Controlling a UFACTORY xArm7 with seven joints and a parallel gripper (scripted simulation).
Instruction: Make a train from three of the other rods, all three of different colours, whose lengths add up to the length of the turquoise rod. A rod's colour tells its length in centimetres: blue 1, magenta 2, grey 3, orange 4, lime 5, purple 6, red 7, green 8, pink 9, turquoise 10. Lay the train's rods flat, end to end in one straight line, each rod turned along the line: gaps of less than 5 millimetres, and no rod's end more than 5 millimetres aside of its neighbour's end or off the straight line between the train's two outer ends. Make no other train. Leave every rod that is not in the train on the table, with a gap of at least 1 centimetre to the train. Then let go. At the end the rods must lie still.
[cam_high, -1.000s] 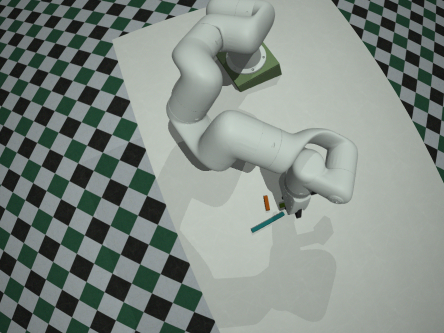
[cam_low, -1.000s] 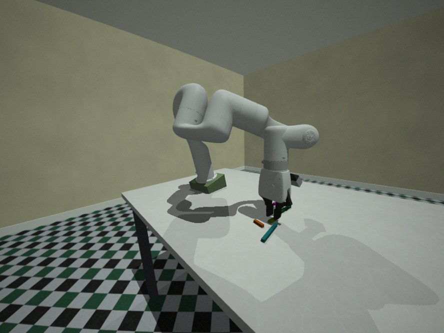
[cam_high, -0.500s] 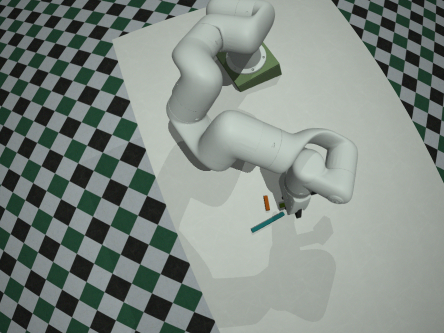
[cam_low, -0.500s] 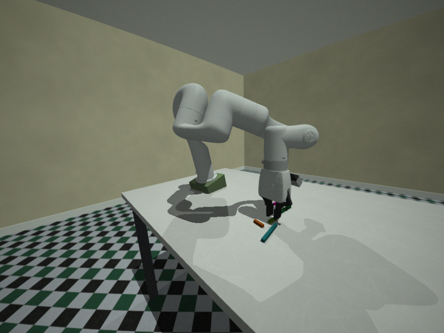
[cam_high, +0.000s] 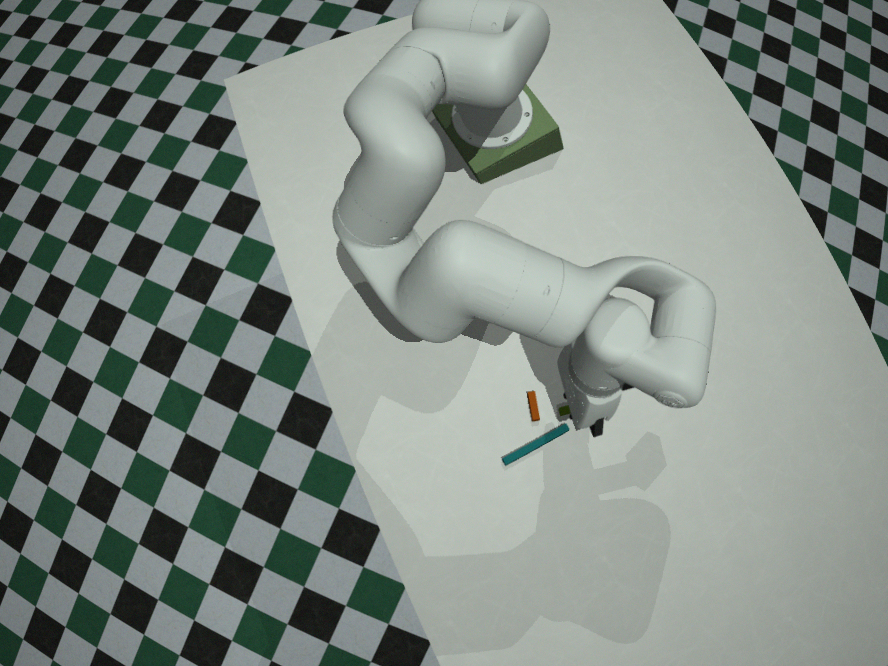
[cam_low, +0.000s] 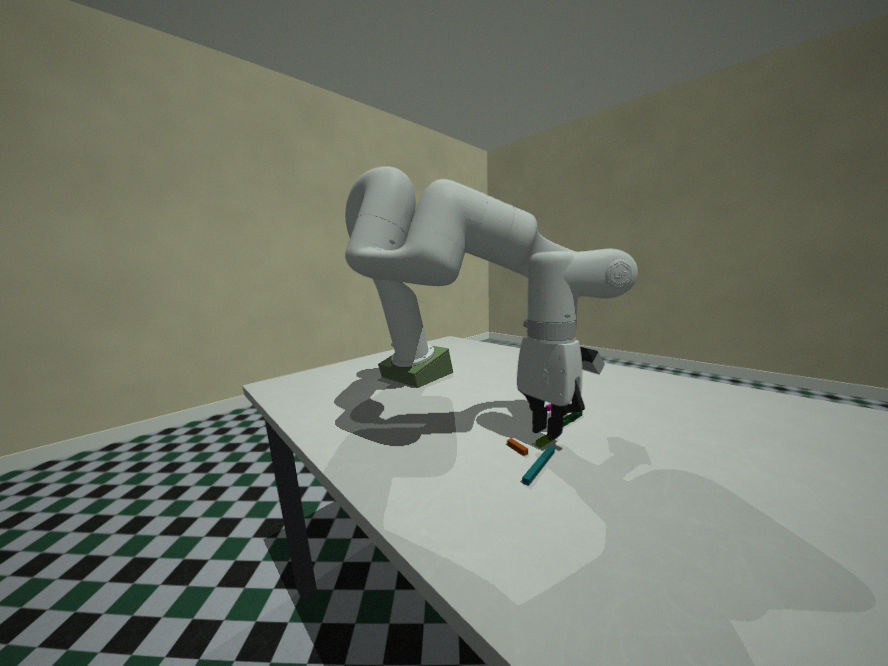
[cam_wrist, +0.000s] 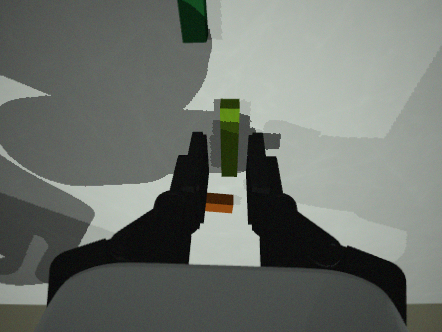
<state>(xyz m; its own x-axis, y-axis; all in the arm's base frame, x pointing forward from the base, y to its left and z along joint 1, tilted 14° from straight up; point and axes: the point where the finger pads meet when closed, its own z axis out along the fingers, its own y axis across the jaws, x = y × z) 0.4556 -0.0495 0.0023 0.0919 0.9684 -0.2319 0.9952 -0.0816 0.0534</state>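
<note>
My hand is 30 mm above the lime rod. The rest, counted from my hand: green rod 10 mm behind, 100 mm to the left, 30 mm below; orange rod 20 mm behind, 60 mm to the right, 30 mm below; turquoise rod 30 mm ahead, 70 mm to the right, 30 mm below.
</note>
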